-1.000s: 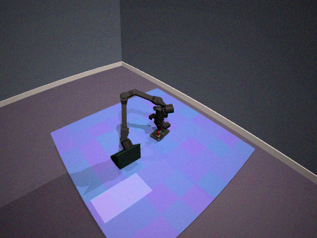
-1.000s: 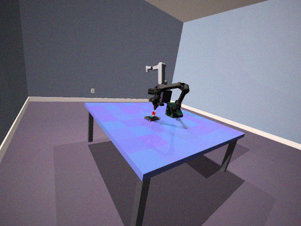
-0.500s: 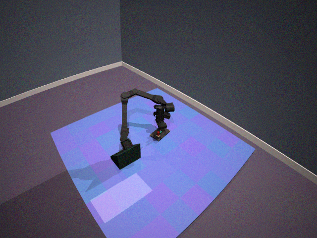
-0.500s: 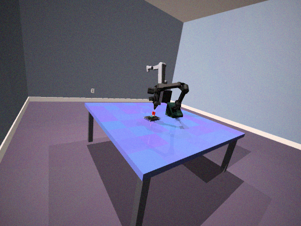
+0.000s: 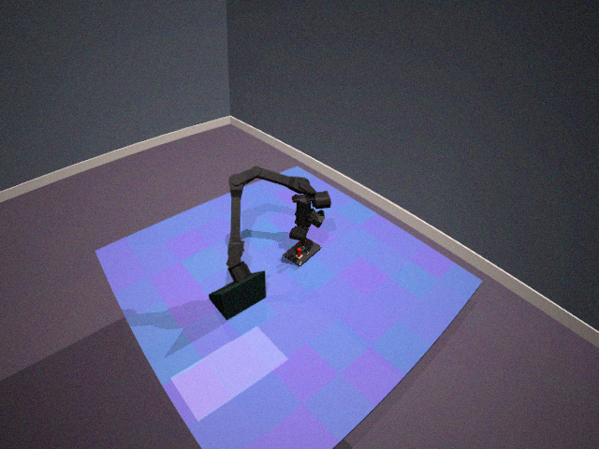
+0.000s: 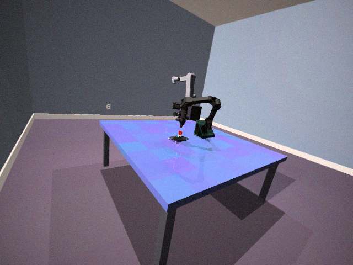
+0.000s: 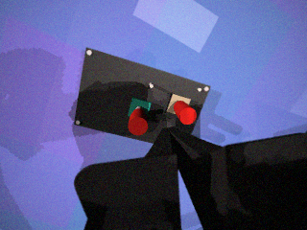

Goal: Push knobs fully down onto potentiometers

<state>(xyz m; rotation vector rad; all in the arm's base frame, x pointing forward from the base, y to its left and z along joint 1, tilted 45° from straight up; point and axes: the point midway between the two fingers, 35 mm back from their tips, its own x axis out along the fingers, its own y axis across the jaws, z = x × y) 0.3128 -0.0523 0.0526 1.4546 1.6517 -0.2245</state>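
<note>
Right now the red knob is 2 cm ahead of my gripper tip, 1 cm to the left of it and 4 cm below it.
</note>
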